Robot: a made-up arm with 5 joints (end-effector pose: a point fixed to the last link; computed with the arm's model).
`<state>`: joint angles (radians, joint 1 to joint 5).
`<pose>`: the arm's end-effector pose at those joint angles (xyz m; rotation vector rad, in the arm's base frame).
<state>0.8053 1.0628 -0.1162 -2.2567 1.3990</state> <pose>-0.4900 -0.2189 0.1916 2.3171 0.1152 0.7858</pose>
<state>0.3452 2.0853 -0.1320 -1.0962 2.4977</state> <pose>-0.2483 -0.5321 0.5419 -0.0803 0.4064 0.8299</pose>
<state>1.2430 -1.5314 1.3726 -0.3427 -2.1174</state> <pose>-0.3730 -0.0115 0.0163 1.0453 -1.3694 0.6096</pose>
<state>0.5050 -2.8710 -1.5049 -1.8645 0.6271</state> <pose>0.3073 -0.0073 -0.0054 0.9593 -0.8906 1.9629</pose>
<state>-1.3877 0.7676 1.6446 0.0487 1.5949</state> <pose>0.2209 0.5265 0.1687 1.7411 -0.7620 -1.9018</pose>
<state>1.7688 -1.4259 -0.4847 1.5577 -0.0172</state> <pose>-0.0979 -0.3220 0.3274 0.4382 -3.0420 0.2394</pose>
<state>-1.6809 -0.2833 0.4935 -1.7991 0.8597</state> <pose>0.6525 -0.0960 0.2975 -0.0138 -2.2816 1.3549</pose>
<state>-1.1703 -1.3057 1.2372 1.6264 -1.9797</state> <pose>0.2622 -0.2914 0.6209 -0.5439 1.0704 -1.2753</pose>
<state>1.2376 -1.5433 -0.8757 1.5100 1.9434</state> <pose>-0.1800 -0.0541 0.2607 0.7608 -1.1624 -1.6113</pose>
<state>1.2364 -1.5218 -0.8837 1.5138 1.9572</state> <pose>-0.1803 -0.0553 0.2641 0.7527 -1.1631 -1.5971</pose>
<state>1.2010 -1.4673 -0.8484 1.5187 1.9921</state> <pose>-0.1835 -0.0615 0.2716 0.7213 -1.1816 -1.5780</pose>
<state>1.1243 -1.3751 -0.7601 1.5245 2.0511</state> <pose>-0.1893 -0.0724 0.2827 0.6747 -1.2254 -1.5563</pose>
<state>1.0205 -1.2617 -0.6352 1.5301 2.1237</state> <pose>-0.1951 -0.0842 0.2932 0.6405 -1.2894 -1.5400</pose>
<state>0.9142 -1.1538 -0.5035 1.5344 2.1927</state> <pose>-0.1991 -0.0940 0.2991 0.6383 -1.3548 -1.5360</pose>
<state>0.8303 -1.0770 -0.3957 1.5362 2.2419</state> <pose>-0.2009 -0.1010 0.3002 0.6588 -1.4020 -1.5439</pose>
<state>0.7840 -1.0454 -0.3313 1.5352 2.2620</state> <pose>-0.2009 -0.1047 0.2986 0.6777 -1.4242 -1.5571</pose>
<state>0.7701 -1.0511 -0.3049 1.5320 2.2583</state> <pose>-0.2003 -0.1061 0.2965 0.6832 -1.4286 -1.5711</pose>
